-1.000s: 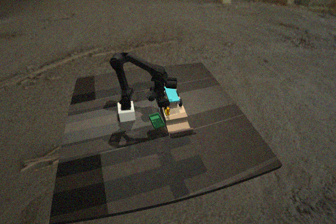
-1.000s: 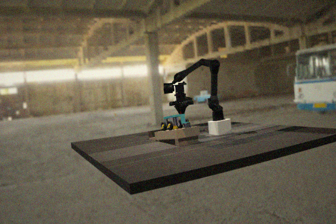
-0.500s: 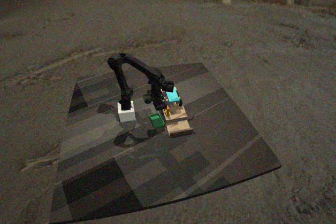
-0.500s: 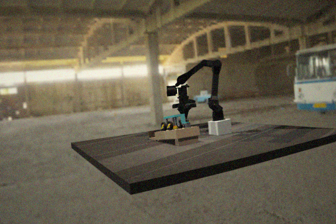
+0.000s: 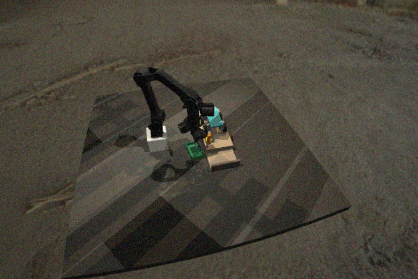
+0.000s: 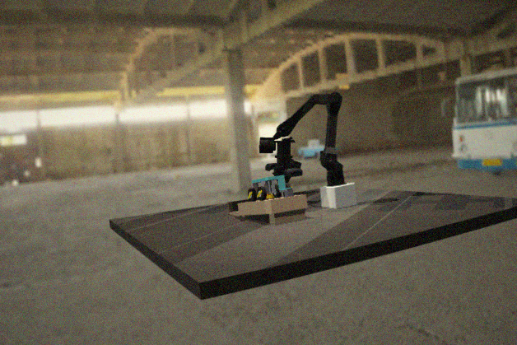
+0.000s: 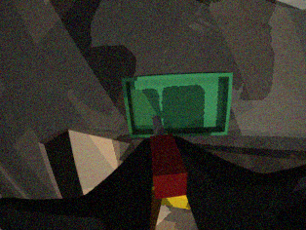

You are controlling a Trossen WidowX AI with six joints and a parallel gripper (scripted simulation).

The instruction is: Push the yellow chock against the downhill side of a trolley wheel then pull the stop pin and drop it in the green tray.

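Right now my gripper tip is 10 mm past the green tray, 10 mm to the right of it and 100 mm above it. The rest, counted from my gripper tip: red-headed stop pin: right at my gripper tip; yellow chock: 70 mm ahead, 20 mm to the left, 10 mm below; teal trolley: 120 mm ahead, 110 mm to the left, 20 mm above.
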